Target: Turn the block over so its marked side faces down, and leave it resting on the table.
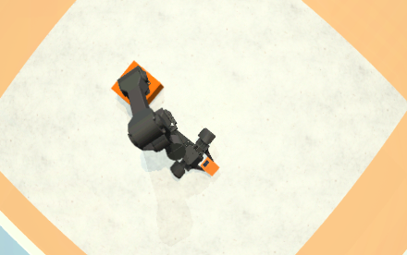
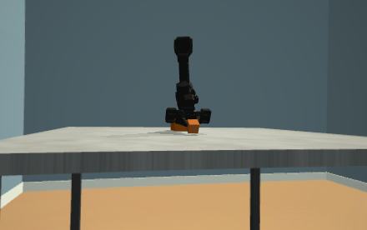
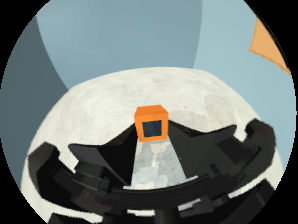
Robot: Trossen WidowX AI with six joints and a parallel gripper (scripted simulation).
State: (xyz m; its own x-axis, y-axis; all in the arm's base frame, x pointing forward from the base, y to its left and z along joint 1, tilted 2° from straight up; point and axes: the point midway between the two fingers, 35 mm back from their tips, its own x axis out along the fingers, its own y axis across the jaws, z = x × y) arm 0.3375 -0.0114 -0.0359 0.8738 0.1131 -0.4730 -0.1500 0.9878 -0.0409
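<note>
My gripper tip is now right at the orange block.
</note>
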